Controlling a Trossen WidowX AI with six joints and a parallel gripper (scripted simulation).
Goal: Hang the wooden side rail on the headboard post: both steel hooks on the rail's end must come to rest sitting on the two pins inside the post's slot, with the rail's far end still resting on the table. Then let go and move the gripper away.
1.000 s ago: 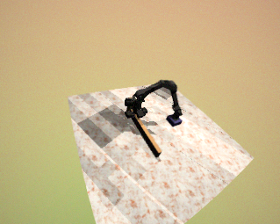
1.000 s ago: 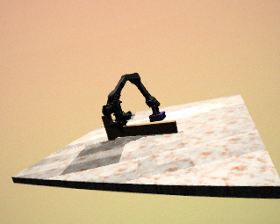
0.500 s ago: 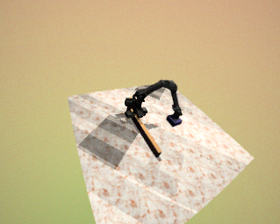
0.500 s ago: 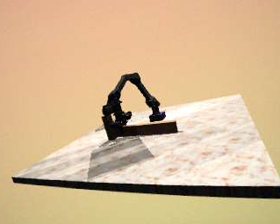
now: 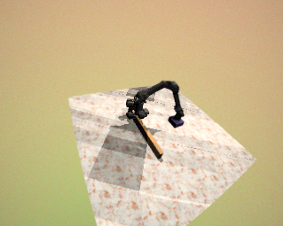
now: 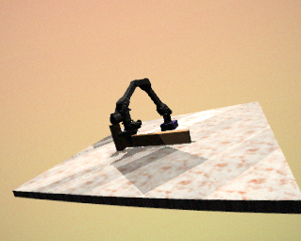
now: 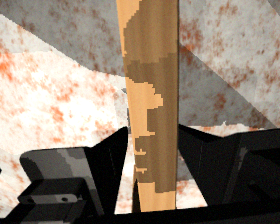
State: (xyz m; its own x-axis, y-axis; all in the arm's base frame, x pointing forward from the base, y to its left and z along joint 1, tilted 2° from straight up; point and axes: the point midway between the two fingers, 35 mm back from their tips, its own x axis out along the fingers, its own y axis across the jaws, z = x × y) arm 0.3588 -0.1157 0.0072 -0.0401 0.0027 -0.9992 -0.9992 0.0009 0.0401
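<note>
The headboard post lies 100 mm to the right of my gripper tip and 50 mm above it.
</note>
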